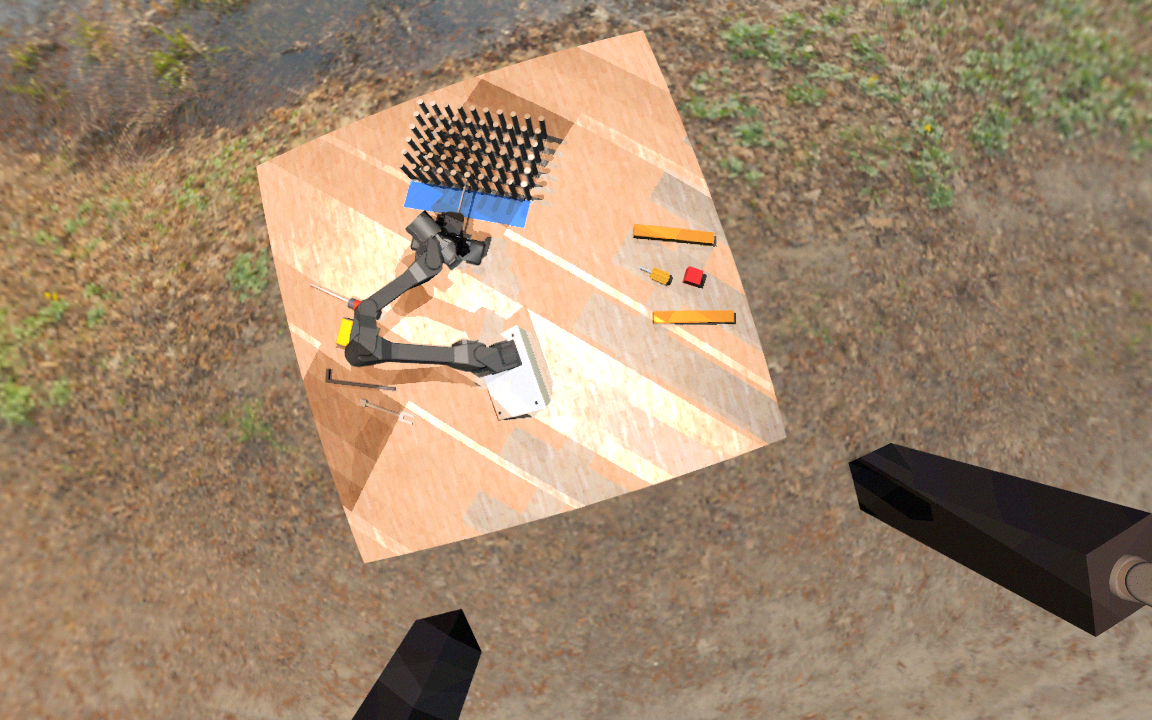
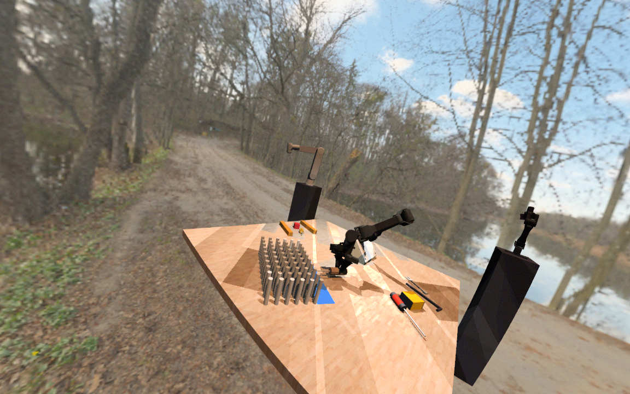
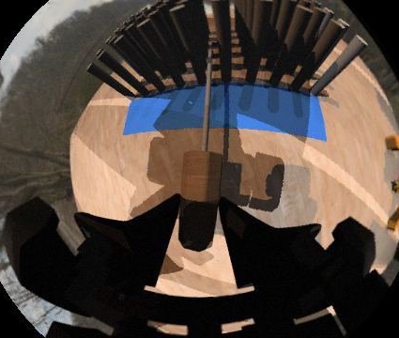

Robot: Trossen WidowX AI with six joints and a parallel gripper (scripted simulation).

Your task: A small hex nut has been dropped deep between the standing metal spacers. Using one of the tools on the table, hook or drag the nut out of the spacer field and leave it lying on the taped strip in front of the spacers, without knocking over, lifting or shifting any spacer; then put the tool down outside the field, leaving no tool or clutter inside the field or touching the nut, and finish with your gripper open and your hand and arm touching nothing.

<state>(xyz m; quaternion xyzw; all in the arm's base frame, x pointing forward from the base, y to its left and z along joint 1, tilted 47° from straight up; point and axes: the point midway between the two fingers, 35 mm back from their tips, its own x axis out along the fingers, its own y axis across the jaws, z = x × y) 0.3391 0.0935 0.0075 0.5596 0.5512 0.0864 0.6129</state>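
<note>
The blue taped strip is 110 mm ahead of my gripper tip, 70 mm to the right of it and 40 mm below it. Round my gripper tip: long metal-rod tool: 90 mm ahead, 60 mm to the right; yellow block: 140 mm behind, 350 mm to the left, 10 mm below; small wrench: 370 mm behind, 340 mm to the left, 30 mm below.
</note>
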